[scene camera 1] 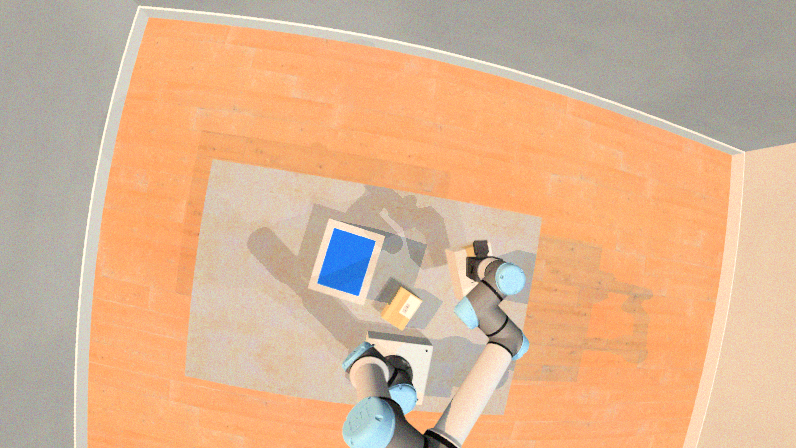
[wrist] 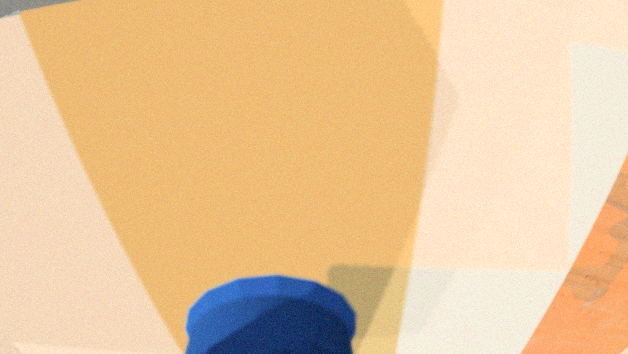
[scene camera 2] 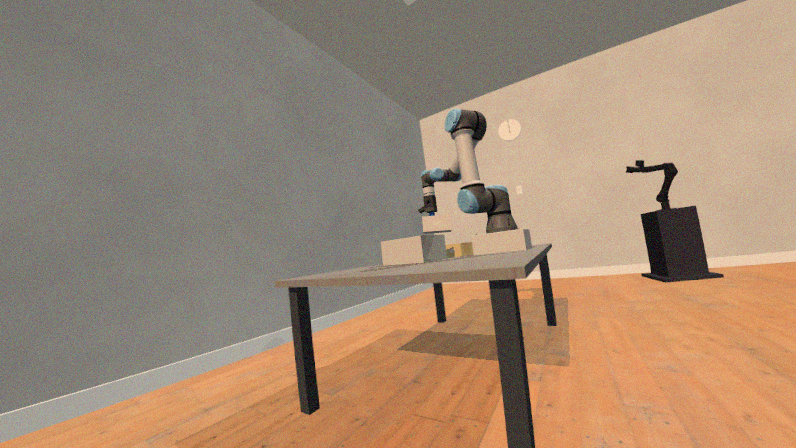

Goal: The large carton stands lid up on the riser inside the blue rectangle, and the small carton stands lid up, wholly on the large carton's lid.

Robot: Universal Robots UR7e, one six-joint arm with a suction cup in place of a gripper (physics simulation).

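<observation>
My suction cup (wrist: pixel 270 307) (scene camera 1: pixel 474 266) (scene camera 2: pixel 428 212) sits on the tape stripe of the large carton (wrist: pixel 241 132) (scene camera 1: pixel 458 267) and holds it lid up in the air, right of the riser. The carton's lid fills the wrist view. In the side view the carton is hard to tell from the wall behind it. The riser (scene camera 1: pixel 315 267) (scene camera 2: pixel 406 251) stands mid-table with the blue rectangle (scene camera 1: pixel 346 260) on its top, bare. The small carton (scene camera 1: pixel 402 308) (scene camera 2: pixel 458 249) stands on the table between the riser and the robot base, lid with label up.
The table (scene camera 1: pixel 250 306) (scene camera 2: pixel 423 273) carries the robot's pale base block (scene camera 1: pixel 417 350) (scene camera 2: pixel 500 240) at its near edge. A black arm on a dark pedestal (scene camera 2: pixel 674 239) stands far off by the wall.
</observation>
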